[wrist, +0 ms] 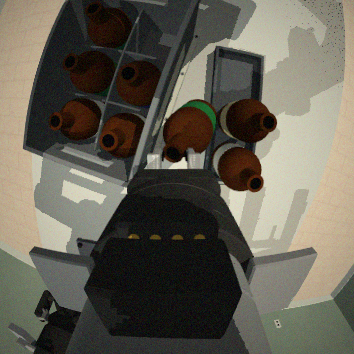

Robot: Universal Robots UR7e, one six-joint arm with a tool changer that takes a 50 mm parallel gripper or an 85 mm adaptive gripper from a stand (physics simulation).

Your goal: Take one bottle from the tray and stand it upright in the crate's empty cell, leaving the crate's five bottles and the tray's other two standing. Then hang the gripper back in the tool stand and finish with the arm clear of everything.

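Frame: origin at the arm's base, x ahead, y left, z up, level; centimetres.
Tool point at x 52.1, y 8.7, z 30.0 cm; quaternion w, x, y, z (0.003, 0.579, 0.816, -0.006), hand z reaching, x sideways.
Offsets run from my tool point to a thing's top centre. "spot": to the spot under its first point.
My gripper [173, 160] is shut on a brown bottle {dx -5.2, dy +0.1, dz -18.0 cm} [188, 131] with a green band, in the middle of the view. Its neck is between the fingertips and its body leans away towards the upper right. It is between the crate {spot: dx -2.9, dy -22.6, dz -21.2 cm} [44, 107] and the tray {spot: dx -17.4, dy +1.7, dz -34.9 cm} [211, 75]; its height above the surface cannot be told. Five brown bottles stand in the crate at the upper left: three in the left column and two in the right. The crate's far right cell {spot: dx -21.6, dy -12.2, dz -34.5 cm} [154, 37] is empty. Two bottles {dx -10.4, dy +9.0, dz -19.3 cm} [246, 120] {dx -2.2, dy +10.7, dz -19.3 cm} [239, 167] stand in the near part of the tray.
The crate's right wall [170, 75] is close beside the held bottle, and the tray's two bottles are close on its other side. Dark equipment {spot: dx +25.4, dy -11.6, dz -7.0 cm} [52, 320] shows at the lower left, partly cut off; whether it is the tool stand cannot be told.
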